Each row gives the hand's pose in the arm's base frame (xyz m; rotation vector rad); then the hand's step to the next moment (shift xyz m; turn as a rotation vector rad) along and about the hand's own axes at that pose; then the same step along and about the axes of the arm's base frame.
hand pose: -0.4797 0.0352 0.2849 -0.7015 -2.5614 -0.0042
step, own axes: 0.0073 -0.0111 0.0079 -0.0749 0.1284 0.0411
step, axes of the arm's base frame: -0.0144 -0.0051 -0.0024 0.0996 0.0808 -0.0856
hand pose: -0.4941 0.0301 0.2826 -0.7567 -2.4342 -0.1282
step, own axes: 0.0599 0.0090 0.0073 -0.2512 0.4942 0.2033
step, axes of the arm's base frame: -0.0389 0.0387 0.0267 0.3359 0.3406 -0.3461
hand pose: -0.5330 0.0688 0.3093 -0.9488 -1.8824 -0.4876
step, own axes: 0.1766 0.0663 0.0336 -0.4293 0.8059 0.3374
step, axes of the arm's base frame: -0.0130 0.1357 0.1347 0.5496 0.5513 -0.5845
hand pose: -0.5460 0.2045 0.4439 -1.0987 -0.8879 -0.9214
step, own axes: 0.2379 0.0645 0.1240 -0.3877 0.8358 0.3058
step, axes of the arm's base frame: 0.1292 0.0944 0.2248 0.5960 0.5199 -0.5628
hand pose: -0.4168 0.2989 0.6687 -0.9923 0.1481 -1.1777
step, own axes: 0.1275 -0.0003 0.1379 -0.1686 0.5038 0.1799
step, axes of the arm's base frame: 0.1329 -0.0261 0.1301 0.3845 0.2574 -0.3171
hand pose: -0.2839 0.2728 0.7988 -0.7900 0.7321 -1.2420
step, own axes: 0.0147 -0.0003 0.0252 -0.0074 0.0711 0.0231
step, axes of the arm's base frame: 0.0234 -0.0115 0.0130 0.0552 0.0199 -0.0469
